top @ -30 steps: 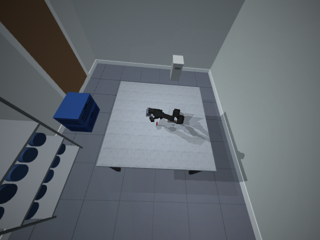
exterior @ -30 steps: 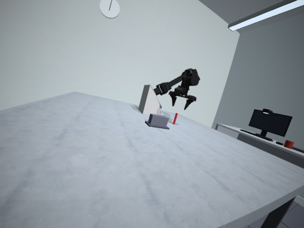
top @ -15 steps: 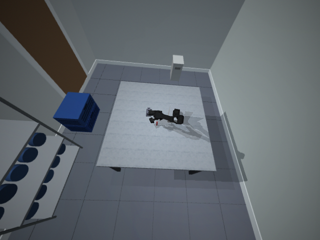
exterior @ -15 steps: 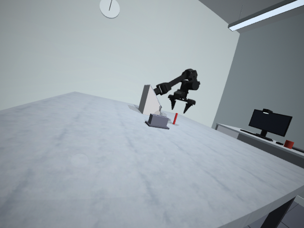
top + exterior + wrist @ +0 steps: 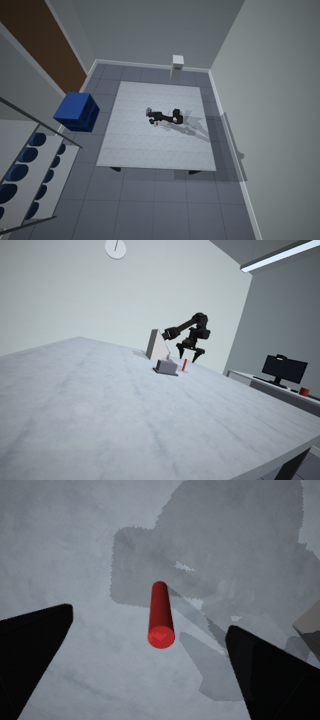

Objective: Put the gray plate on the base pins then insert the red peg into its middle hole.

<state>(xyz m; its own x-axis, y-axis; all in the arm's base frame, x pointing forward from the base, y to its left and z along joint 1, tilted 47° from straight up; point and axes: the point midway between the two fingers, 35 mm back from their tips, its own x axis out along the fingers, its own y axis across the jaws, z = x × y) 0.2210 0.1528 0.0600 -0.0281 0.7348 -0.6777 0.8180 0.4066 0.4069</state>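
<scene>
The red peg is 3 cm below my gripper tip and 1 cm behind it. Also, from my gripper tip: gray plate: 17 cm to the right, 14 cm ahead, 2 cm below.
</scene>
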